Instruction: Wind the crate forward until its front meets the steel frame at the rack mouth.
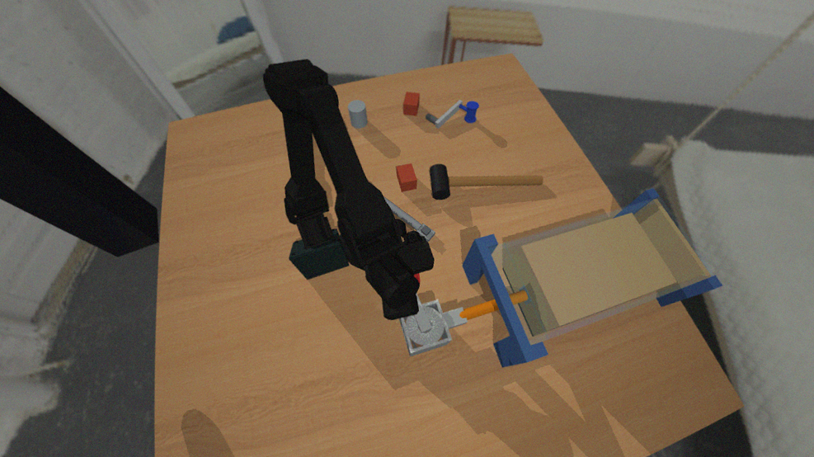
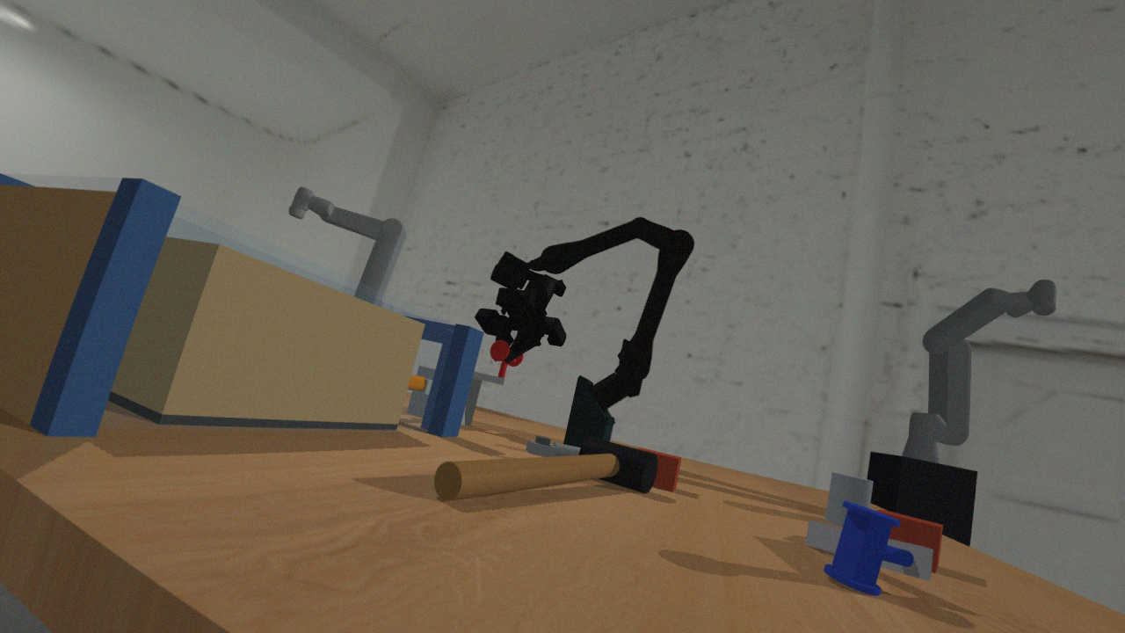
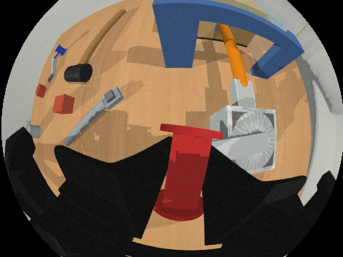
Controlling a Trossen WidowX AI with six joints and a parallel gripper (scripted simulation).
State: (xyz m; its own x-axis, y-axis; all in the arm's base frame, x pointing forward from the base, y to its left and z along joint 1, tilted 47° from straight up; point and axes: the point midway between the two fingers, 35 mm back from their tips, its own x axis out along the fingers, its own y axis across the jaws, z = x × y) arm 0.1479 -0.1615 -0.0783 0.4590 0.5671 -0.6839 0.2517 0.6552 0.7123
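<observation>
The red-knobbed winch handle is 10 mm behind my gripper tip, 30 mm to the right of it and 30 mm below it. Also, from my gripper tip: winch (30 mm behind, 100 mm to the right, 100 mm below); red knob (20 mm behind); blue steel frame (150 mm ahead, 110 mm to the right, 30 mm below).
</observation>
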